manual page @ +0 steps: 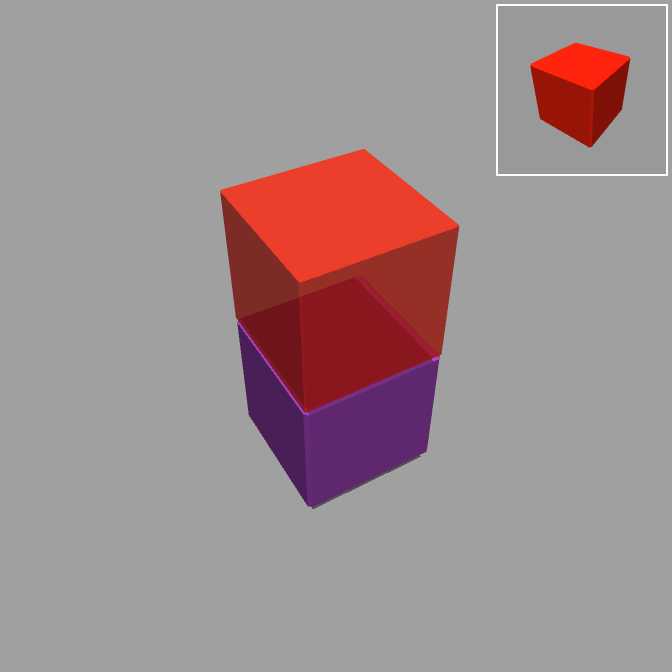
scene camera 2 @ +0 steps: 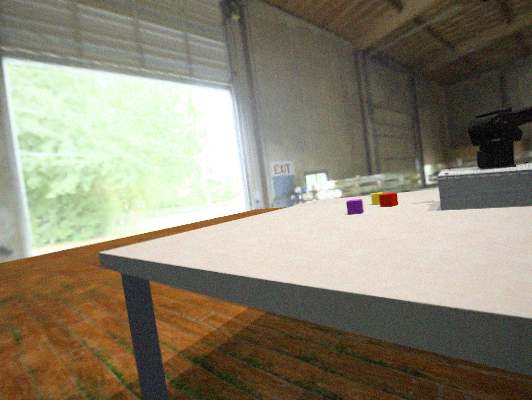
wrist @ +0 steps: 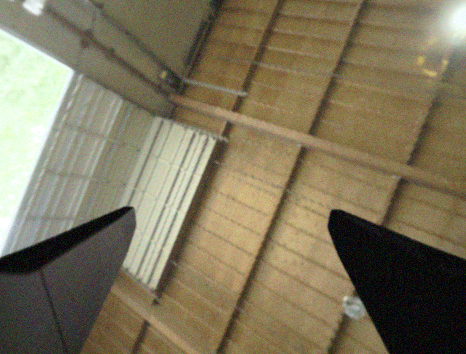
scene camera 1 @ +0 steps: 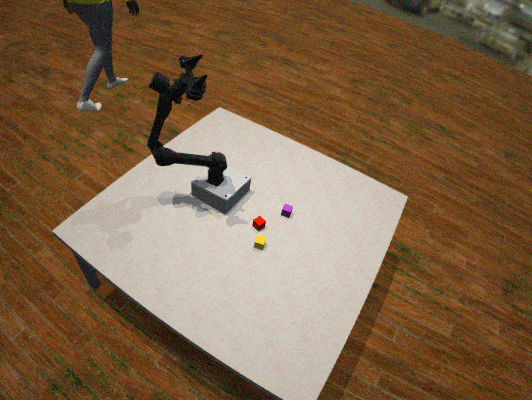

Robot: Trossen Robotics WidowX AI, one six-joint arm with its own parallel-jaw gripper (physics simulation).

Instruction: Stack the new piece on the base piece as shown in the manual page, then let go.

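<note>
A red cube sits on the table in front of the arm's base. A yellow cube lies close to it, apart in scene camera 1 and partly hidden behind the red one in scene camera 2. A purple cube stands a little farther off. None of the cubes is stacked. My gripper is open and empty, high above the table on the far side of the base from the cubes. The wrist view faces the roof, and the cubes do not show there.
The arm's grey base box stands on the pale table, near the red cube. The arm leans back from the cubes. A person stands on the floor beyond the table.
</note>
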